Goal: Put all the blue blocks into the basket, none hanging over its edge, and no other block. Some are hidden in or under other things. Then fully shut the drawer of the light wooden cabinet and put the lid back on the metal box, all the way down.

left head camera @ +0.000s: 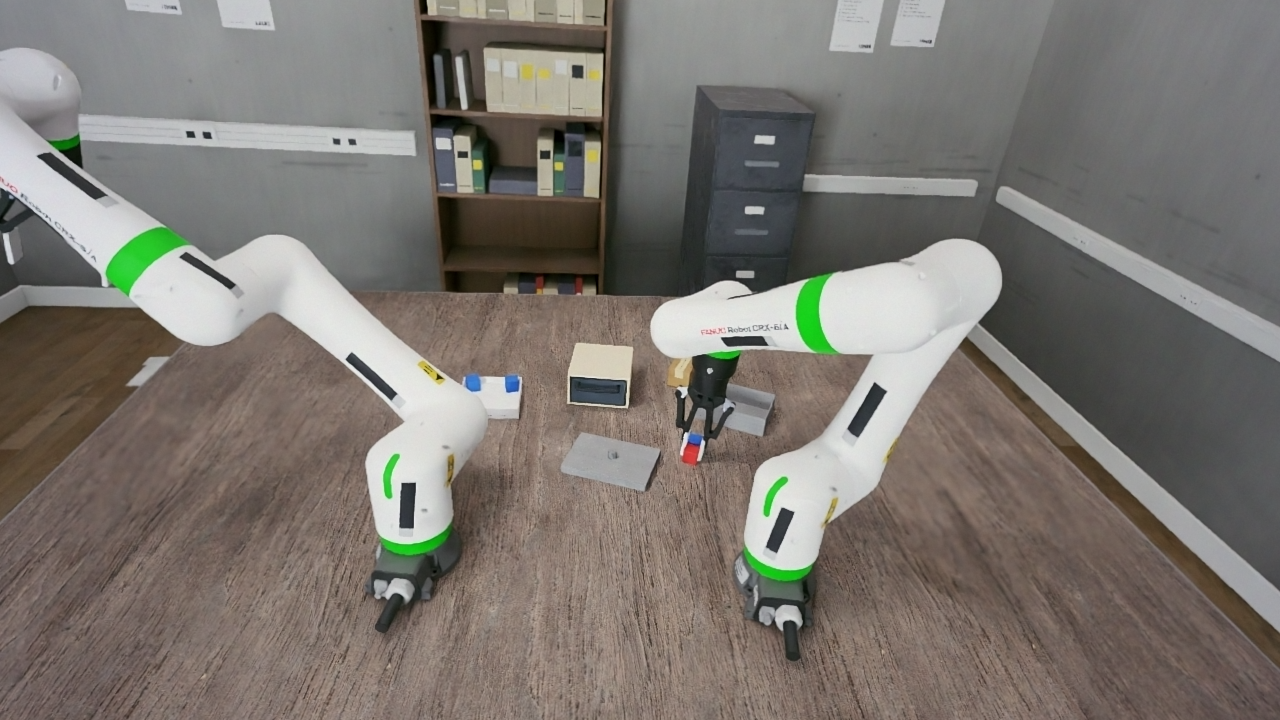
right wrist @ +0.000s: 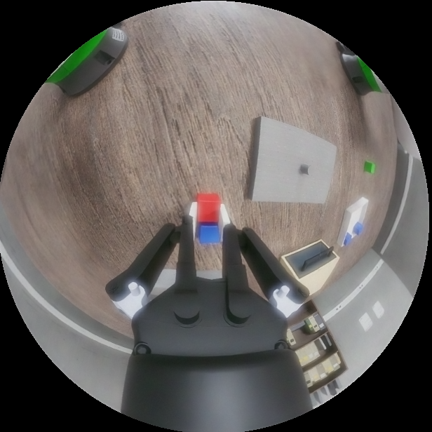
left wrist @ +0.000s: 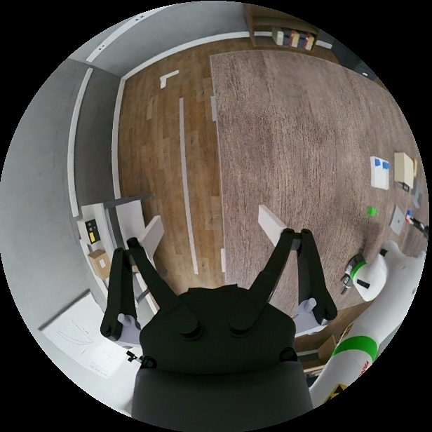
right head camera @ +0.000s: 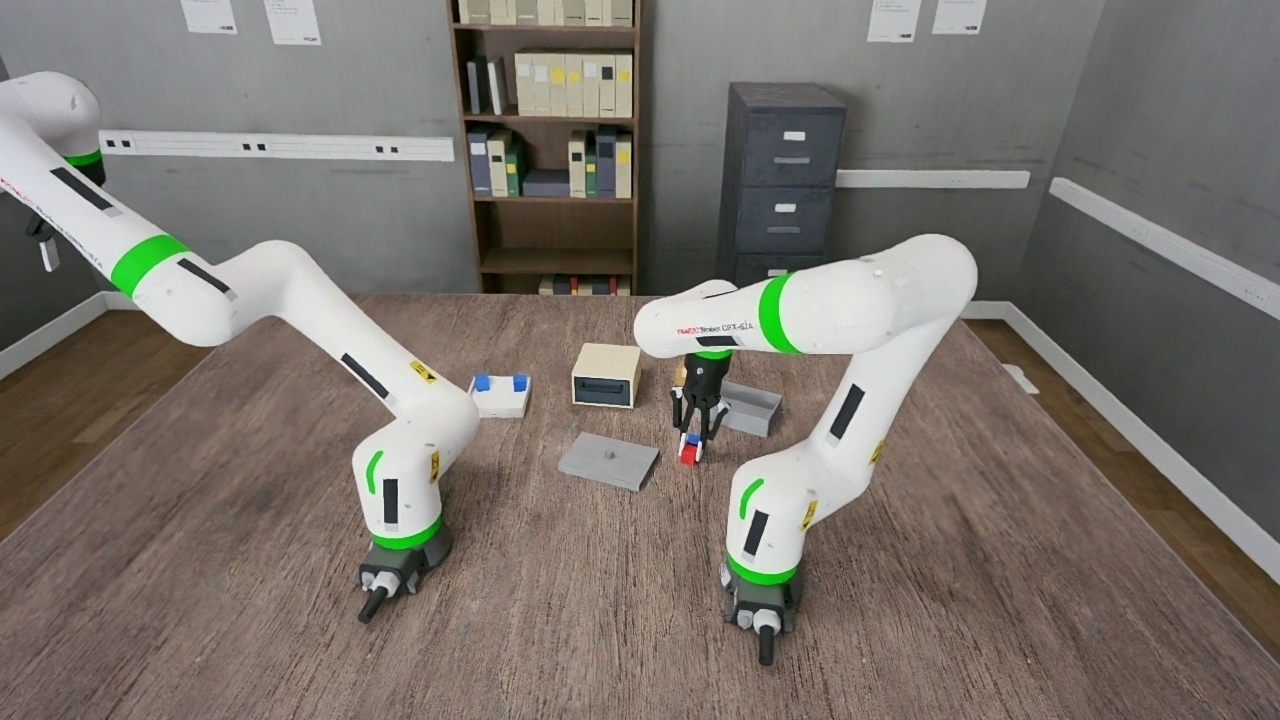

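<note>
My right gripper (left head camera: 693,445) (right head camera: 691,445) (right wrist: 207,210) is shut on a red block (left head camera: 691,454) (right head camera: 688,454) (right wrist: 208,209) at table level. A blue block (left head camera: 695,438) (right head camera: 692,439) (right wrist: 209,233) touches the red one's far side, also between the fingers. Two more blue blocks (left head camera: 472,382) (left head camera: 512,383) sit at the back corners of a white tray-like container (left head camera: 494,406) (right head camera: 501,405). The light wooden cabinet (left head camera: 600,360) (right head camera: 607,360) has its drawer seemingly shut. The metal box (left head camera: 744,423) (right head camera: 748,420) stands open; its lid (left head camera: 590,456) (right wrist: 280,165) lies flat on the table. My left gripper (left wrist: 209,218) is open and empty.
A tan object (left head camera: 678,370) is mostly hidden behind the right gripper. A green block (left wrist: 371,211) (right wrist: 369,167) lies on the table near the left arm, hidden from the head views. The left gripper hangs beyond the table's left edge. A bookshelf (left head camera: 605,223) stands behind the table.
</note>
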